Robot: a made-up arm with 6 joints. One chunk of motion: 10 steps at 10 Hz.
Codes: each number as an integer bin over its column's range. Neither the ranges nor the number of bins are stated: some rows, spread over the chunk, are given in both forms.
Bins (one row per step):
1: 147 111 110 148 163 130
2: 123 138 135 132 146 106
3: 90 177 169 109 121 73
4: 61 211 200 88 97 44
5: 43 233 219 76 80 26
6: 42 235 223 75 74 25
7: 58 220 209 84 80 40
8: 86 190 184 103 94 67
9: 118 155 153 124 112 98
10: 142 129 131 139 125 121
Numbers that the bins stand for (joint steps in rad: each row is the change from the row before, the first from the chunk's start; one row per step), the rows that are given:
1: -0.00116 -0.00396 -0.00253 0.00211 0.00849 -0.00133
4: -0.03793 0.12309 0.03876 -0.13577 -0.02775 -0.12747
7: -0.03921 0.13453 0.04289 -0.14496 -0.03708 -0.13333
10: -0.00330 0.01891 0.00711 -0.01857 -0.01237 -0.01453
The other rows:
2: -0.01142 0.03034 0.00894 -0.03466 -0.00084 -0.03653
3: -0.02553 0.07989 0.02454 -0.08751 -0.01457 -0.08493
5: -0.04562 0.15105 0.04748 -0.16335 -0.03708 -0.15387
6: -0.04605 0.15359 0.04932 -0.16565 -0.04037 -0.15533
8: -0.02724 0.09641 0.03142 -0.10130 -0.02939 -0.09373
9: -0.01356 0.05194 0.01720 -0.05304 -0.01951 -0.04827

